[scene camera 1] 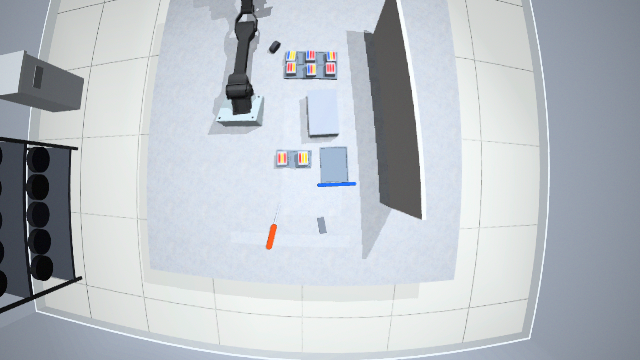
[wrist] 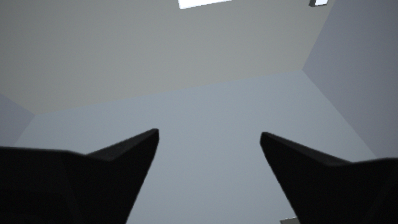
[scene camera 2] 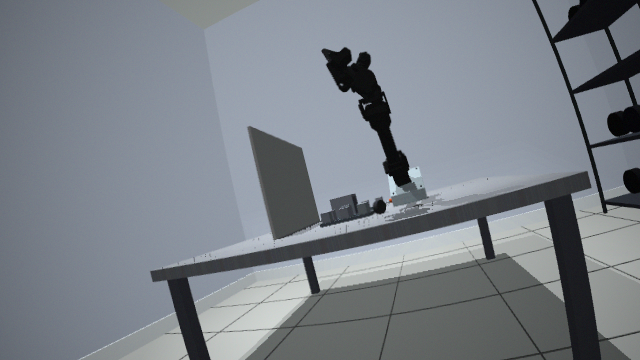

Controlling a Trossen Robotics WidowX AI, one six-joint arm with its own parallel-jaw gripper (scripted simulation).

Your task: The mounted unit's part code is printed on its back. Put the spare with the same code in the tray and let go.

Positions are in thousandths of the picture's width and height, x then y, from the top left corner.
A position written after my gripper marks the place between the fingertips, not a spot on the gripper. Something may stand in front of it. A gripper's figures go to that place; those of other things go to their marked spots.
Scene:
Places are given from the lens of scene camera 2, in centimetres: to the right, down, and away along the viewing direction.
my gripper (scene camera 2: 507, 157): 2, -38, 92
tall grey panel (scene camera 2: 454, 568): -14, 11, 140

